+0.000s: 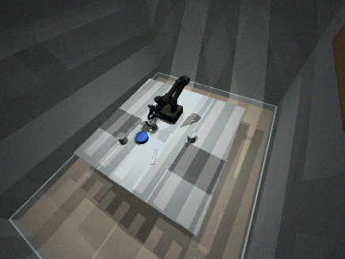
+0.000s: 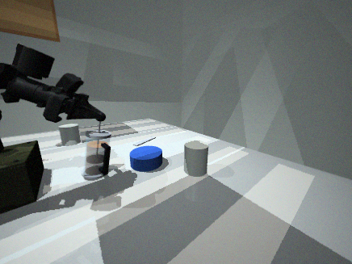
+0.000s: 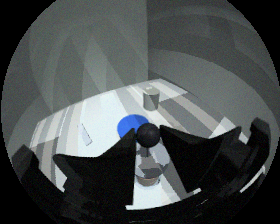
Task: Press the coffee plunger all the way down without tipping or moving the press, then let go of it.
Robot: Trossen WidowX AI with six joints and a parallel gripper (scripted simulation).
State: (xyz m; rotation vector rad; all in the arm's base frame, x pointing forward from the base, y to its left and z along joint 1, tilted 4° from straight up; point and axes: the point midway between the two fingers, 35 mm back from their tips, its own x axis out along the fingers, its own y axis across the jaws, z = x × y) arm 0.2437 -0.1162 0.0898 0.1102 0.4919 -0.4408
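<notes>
My gripper tip is now 100 mm above the coffee press and 20 mm past it. The rest, counted from my gripper tip: blue disc 170 mm below, 130 mm ahead, 30 mm to the right.
</notes>
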